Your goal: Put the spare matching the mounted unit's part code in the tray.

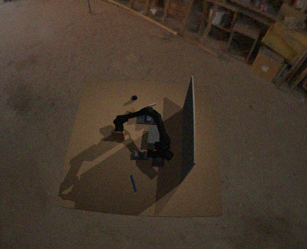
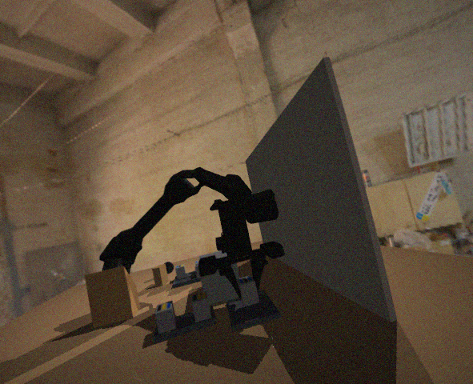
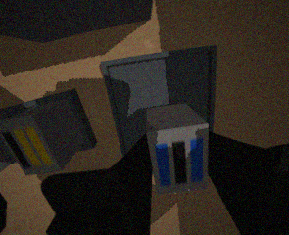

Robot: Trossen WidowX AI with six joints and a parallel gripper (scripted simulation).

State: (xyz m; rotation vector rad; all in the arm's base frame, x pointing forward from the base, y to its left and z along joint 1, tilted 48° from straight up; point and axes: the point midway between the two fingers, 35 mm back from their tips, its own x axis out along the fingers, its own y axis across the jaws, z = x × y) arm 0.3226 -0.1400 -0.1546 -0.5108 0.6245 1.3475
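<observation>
Right now the grey spare is 2 cm above my gripper tip. The rest, counted from my gripper tip: grey wall panel: 21 cm ahead, 19 cm above, 15 cm to the left; rack: 14 cm behind, 3 cm to the left, 2 cm below; mounted unit: 19 cm to the left, 3 cm behind, 2 cm above.
</observation>
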